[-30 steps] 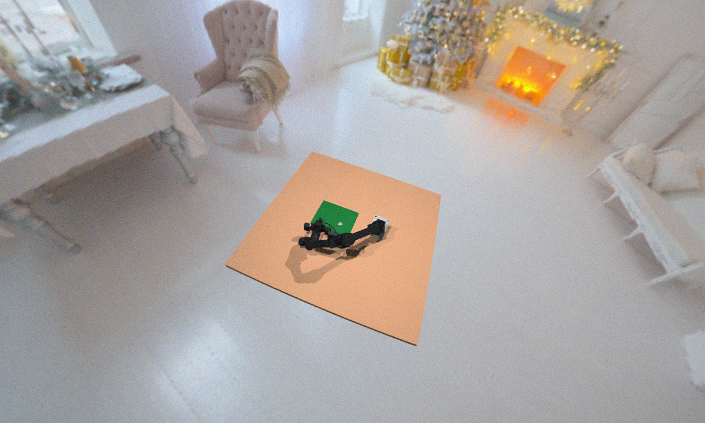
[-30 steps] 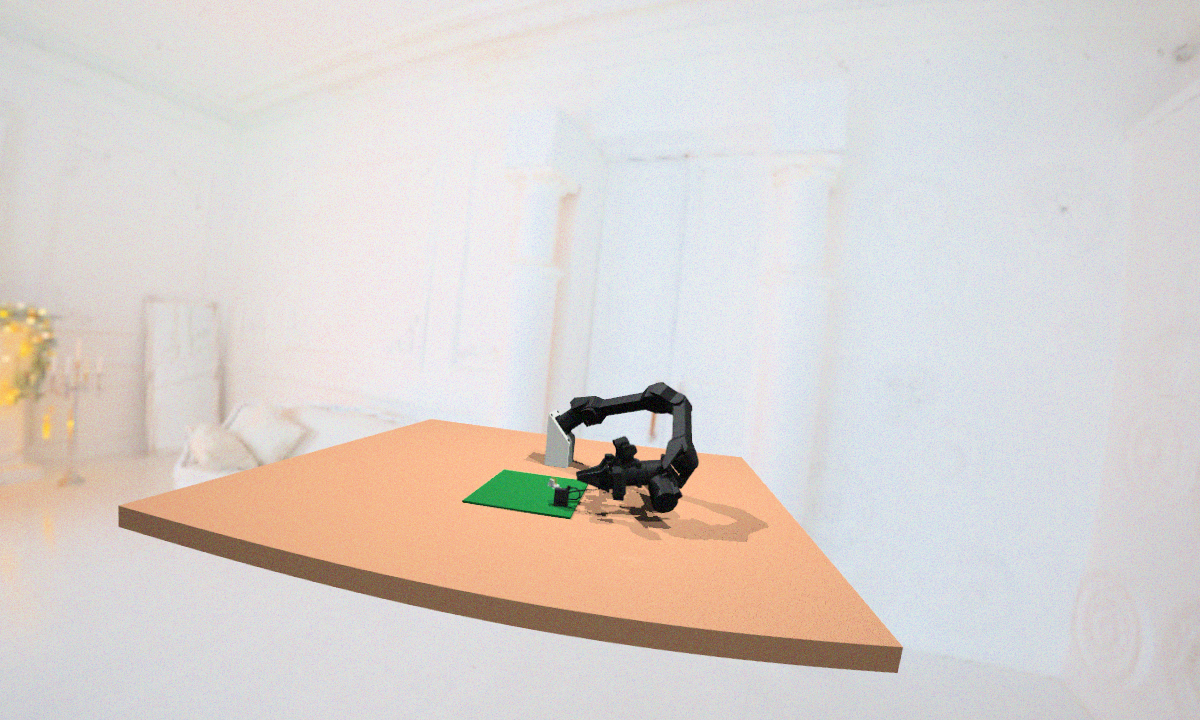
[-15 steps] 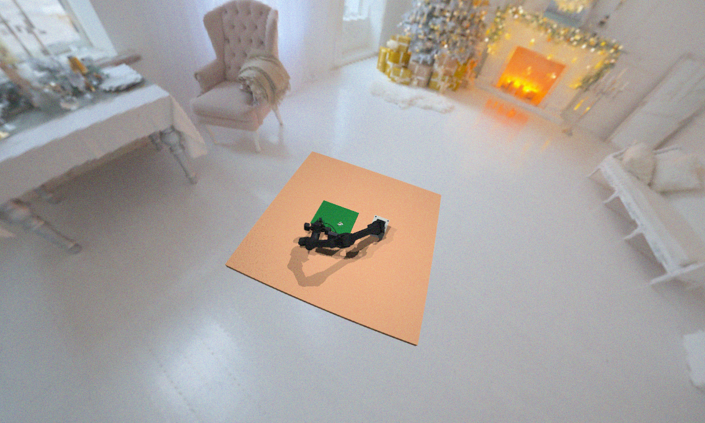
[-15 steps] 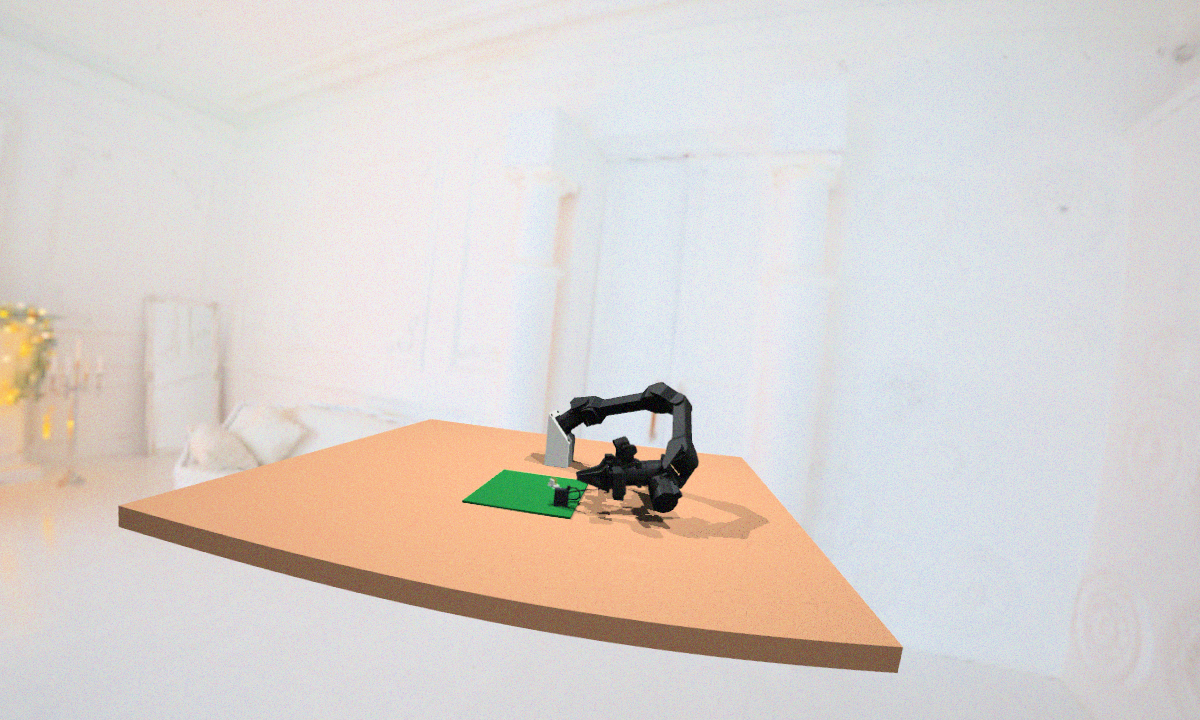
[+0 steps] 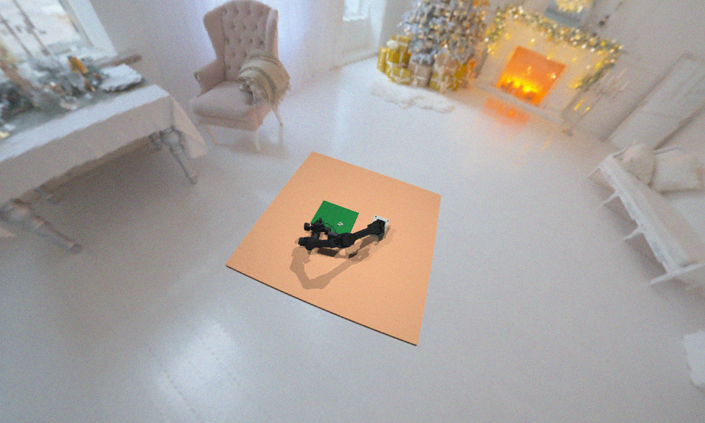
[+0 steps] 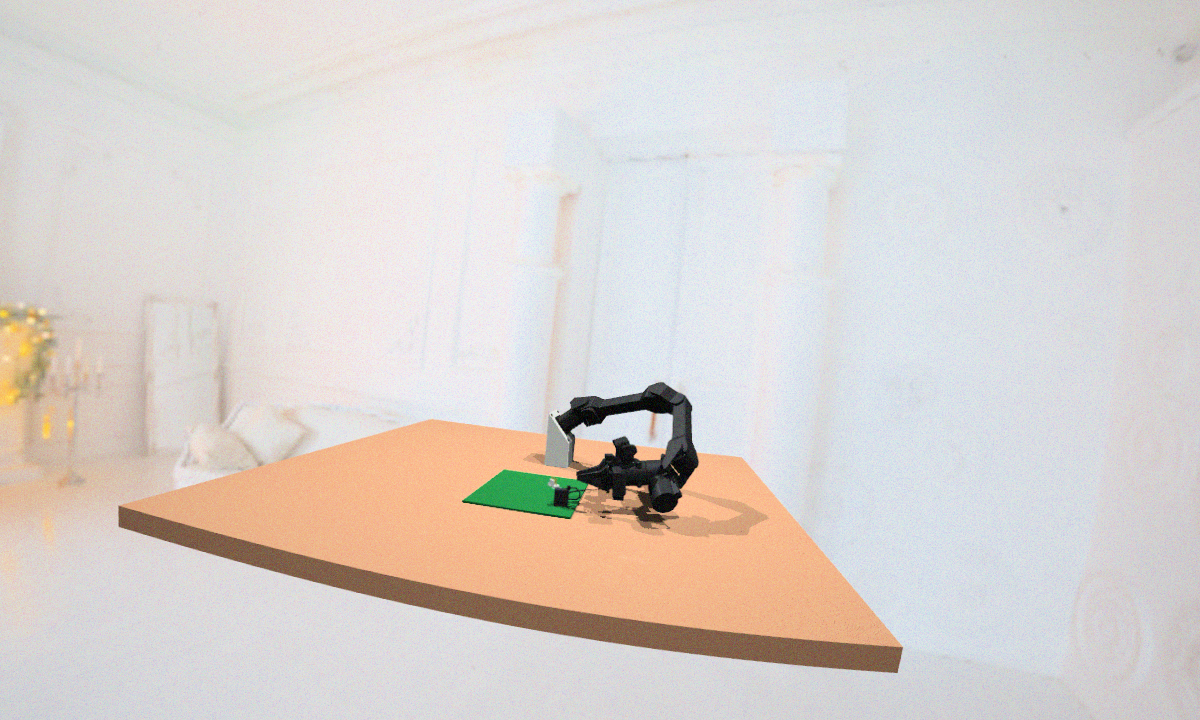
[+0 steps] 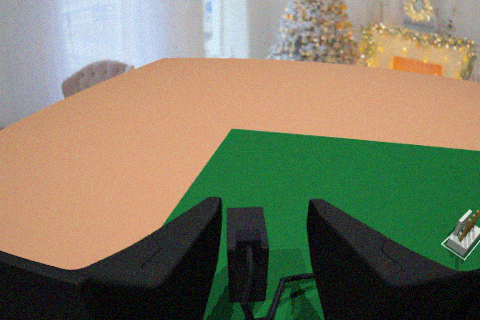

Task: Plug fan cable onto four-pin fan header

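Now: gripper tip 10 mm short of the dark plug, 30 mm to the left of it and 50 mm above it. The rest, counted from my gripper tip: green board 70 mm behind, 120 mm to the right, 90 mm below; black fan 160 mm behind, 80 mm to the left, 20 mm below.
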